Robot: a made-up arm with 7 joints.
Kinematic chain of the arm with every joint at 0, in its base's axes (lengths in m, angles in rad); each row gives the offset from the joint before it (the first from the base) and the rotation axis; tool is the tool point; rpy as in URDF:
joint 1: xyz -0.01 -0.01 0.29 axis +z
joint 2: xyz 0 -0.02 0.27 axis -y
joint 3: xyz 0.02 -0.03 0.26 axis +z
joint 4: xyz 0 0.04 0.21 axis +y
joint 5: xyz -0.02 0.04 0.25 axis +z
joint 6: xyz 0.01 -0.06 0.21 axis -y
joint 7: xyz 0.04 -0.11 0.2 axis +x
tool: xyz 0.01 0.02 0 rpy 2.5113 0.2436 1.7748
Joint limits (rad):
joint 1: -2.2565..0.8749
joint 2: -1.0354..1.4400
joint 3: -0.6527..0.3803
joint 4: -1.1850..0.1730
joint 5: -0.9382..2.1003
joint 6: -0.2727..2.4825
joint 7: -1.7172..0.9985
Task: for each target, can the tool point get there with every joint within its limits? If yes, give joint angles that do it. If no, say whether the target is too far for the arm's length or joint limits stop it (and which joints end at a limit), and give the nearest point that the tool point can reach.
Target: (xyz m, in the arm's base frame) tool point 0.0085 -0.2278 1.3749
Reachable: yes | joints 0.3698 -0.2204 -0.0198 -0.5456 0.7636 2.0961 0.4341
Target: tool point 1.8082 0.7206 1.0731
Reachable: no: too far | nearest point 1.0277 0.4070 0.8971 | short by 0.859 m
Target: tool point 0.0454 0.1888 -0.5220
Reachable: no: joint limits stop it (at a limit: joint 2, joint 4, joint 7) | nearest point 0.1341 0.5069 -0.0041 | short by 0.614 m
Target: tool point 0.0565 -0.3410 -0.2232
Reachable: no: joint limits stop it (at a limit: joint 1, joint 2, joint 3, joint 4, joint 7) | nearest point -0.1788 -0.5058 0.0478 | short by 0.395 m
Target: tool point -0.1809 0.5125 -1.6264
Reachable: no: too far | nearest point -0.2037 0.5822 -0.0343 | short by 1.594 m
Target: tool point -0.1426 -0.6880 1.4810
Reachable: yes | joints -1.7227 -0.5276 0.1428 0.0033 1.1012 0.3136 0.4327
